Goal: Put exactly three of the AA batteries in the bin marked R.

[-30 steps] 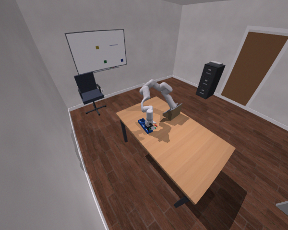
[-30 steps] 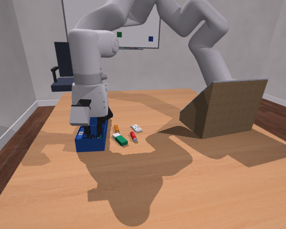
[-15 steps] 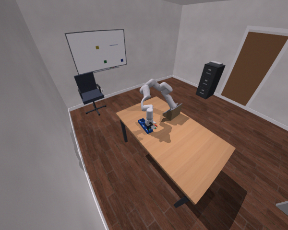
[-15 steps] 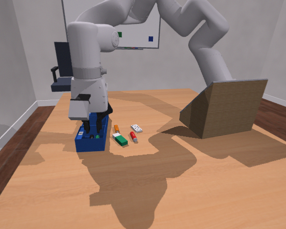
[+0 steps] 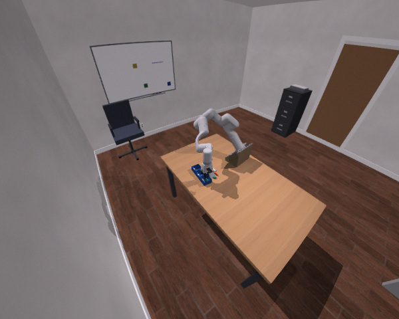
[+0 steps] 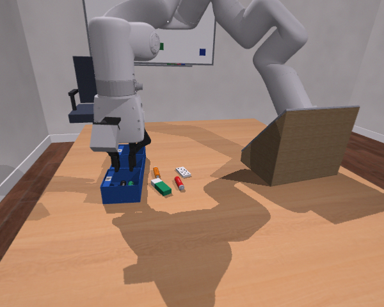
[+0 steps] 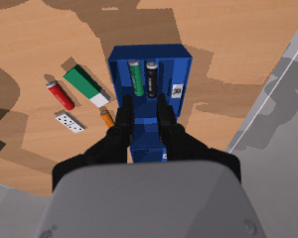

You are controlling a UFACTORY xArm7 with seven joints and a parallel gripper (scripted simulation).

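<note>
Now: hand 130 mm past the red battery, 20 mm to the left of it and 80 mm above it. The rest, counted from my hand: bin: 10 mm ahead, 80 mm to the right, 60 mm below; then green AA battery: 10 mm behind, 70 mm below; then black AA battery: 10 mm ahead, 70 mm below.
</note>
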